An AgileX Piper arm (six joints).
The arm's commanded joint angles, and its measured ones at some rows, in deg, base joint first. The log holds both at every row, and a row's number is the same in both.
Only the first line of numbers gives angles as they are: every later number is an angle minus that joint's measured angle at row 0.
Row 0, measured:
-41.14, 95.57, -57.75, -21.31, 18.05, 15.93
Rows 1 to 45, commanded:
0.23, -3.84, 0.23, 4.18, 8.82, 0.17
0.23, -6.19, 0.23, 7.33, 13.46, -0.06
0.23, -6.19, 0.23, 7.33, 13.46, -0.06
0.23, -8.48, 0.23, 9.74, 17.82, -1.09
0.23, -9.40, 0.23, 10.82, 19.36, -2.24
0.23, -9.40, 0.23, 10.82, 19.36, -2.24
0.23, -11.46, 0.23, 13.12, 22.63, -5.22
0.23, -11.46, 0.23, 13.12, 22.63, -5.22
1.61, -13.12, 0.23, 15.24, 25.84, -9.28
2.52, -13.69, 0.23, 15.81, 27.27, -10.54
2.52, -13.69, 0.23, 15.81, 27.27, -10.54
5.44, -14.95, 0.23, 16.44, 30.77, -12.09
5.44, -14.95, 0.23, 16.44, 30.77, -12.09
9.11, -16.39, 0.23, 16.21, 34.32, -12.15
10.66, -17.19, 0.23, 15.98, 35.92, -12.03
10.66, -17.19, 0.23, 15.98, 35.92, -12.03
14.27, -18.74, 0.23, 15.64, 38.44, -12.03
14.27, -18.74, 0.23, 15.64, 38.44, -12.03
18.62, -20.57, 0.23, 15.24, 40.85, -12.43
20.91, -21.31, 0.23, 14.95, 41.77, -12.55
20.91, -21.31, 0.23, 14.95, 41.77, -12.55
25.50, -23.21, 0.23, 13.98, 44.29, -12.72
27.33, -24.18, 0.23, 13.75, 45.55, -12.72
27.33, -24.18, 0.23, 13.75, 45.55, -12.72
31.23, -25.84, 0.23, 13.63, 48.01, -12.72
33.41, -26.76, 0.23, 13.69, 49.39, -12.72
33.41, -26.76, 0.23, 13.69, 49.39, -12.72
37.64, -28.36, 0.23, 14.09, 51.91, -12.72
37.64, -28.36, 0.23, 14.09, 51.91, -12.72
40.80, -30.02, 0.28, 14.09, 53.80, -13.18
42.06, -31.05, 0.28, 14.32, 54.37, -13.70
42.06, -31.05, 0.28, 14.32, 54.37, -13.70
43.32, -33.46, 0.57, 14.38, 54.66, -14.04
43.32, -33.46, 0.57, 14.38, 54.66, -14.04
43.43, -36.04, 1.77, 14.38, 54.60, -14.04
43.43, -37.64, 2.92, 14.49, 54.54, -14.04
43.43, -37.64, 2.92, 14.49, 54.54, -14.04
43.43, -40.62, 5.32, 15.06, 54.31, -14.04
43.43, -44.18, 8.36, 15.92, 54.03, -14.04
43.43, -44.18, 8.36, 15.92, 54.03, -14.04
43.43, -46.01, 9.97, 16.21, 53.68, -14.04
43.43, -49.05, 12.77, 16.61, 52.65, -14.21
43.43, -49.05, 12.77, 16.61, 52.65, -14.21
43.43, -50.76, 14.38, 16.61, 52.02, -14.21
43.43, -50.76, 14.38, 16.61, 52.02, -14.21
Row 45, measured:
43.26, -48.42, 12.37, 16.50, 51.68, -13.64
